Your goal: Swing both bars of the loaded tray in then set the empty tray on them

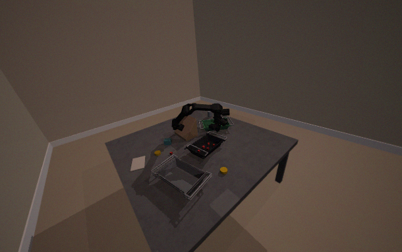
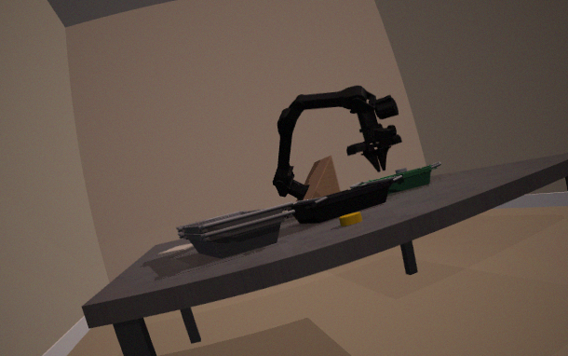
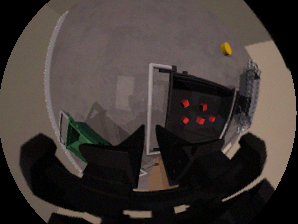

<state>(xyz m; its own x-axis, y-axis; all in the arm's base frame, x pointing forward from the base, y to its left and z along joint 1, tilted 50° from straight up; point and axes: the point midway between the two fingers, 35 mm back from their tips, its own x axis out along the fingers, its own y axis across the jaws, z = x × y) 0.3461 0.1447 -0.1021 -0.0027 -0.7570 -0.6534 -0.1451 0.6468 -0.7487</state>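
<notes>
My gripper tip is now 200 mm past the green tray, 160 mm to the right of it and 50 mm above it. Round my gripper tip: pale card (220 mm behind, 670 mm to the right, 90 mm below); teal cube (300 mm behind, 360 mm to the right, 70 mm below); grey cylinder (470 mm behind, 330 mm to the left, 60 mm below).
</notes>
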